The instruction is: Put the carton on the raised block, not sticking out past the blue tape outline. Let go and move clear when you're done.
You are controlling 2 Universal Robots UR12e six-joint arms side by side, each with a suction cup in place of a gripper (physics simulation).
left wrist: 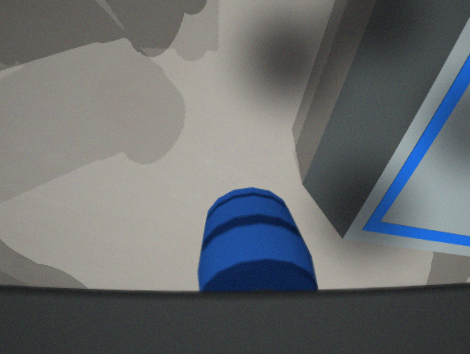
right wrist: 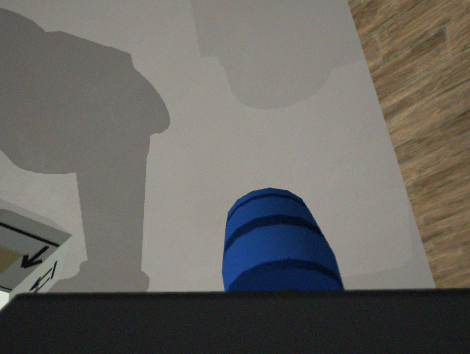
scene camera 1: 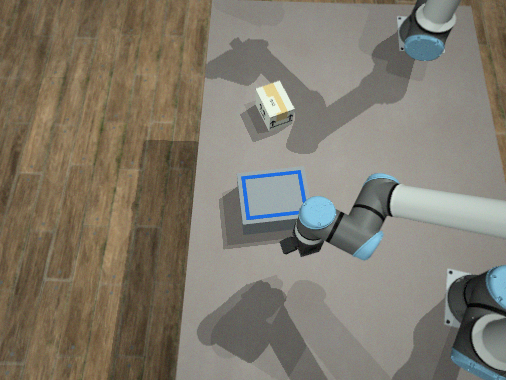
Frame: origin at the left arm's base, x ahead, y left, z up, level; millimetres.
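Seen in the pictures: left hand, its tool point: (left wrist: 248, 225); right hand, its tool point: (right wrist: 267, 224).
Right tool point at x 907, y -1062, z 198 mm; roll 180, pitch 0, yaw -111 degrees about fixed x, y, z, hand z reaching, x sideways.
Offsets run from my right tool point to a thing's middle. "*": to the spot under its first point.
A white carton @(dx -59, dy +462, dz -144 mm) (scene camera 1: 274, 105) (right wrist: 54, 267) with a tan tape strip and black arrow marks rests on the table, apart from the block. The raised grey block @(dx -143, dy +872, dz -138 mm) (scene camera 1: 270, 229) (left wrist: 365, 120) bears a blue tape outline (scene camera 1: 246, 199) (left wrist: 425, 142); its top shows no object on it. My left suction cup (left wrist: 251, 192) is open, with nothing on it; in the scene view it is hidden under the wrist, beside the block's lower right corner. My right suction cup (right wrist: 270, 192) is open and empty, above the table with the carton at the lower left of its wrist view.
The left arm's wrist (scene camera 1: 317, 212) overlaps the block's right edge in the scene view. One arm base (scene camera 1: 401, 34) stands at the top right and another @(* dx -830, dy +1142, dz -198 mm) (scene camera 1: 451, 320) at the lower right. The table's edge meets the wooden floor (scene camera 1: 100, 150) (right wrist: 425, 125).
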